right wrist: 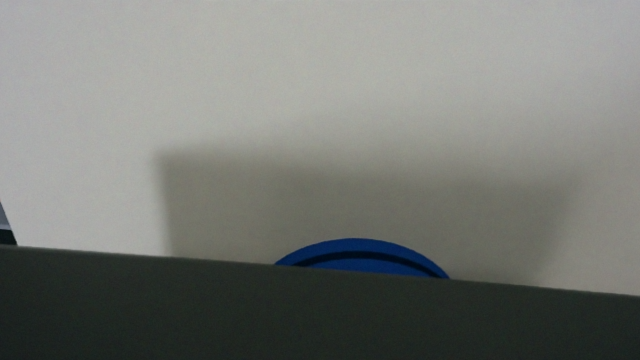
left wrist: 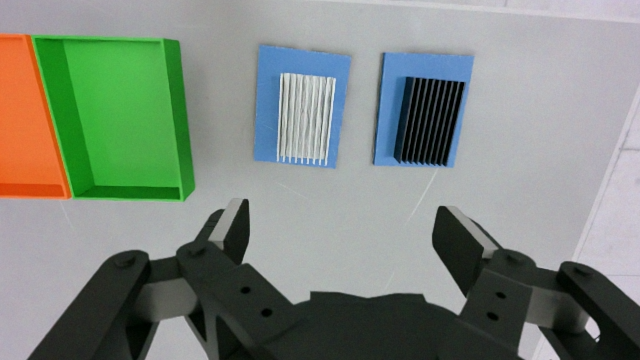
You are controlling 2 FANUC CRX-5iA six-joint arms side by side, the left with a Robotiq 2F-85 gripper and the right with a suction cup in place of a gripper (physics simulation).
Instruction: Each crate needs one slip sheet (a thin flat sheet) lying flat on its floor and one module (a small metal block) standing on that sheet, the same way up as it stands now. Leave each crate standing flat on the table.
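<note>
In the left wrist view a green crate and part of an orange crate stand side by side at the left, their visible floors bare. A silver-white finned module and a black finned module stand with fins up to the right of the crates. My left gripper is open and empty, over the table below the modules in the view. In the right wrist view a cream slip sheet fills most of the picture against my right suction cup, whose blue rim shows. The contact is hidden.
Each module rests on a blue pad, one under the silver-white module and one under the black module. The table's edges show at the top and right of the left wrist view. A shadow falls on the sheet. A dark bracket covers the lower right wrist view.
</note>
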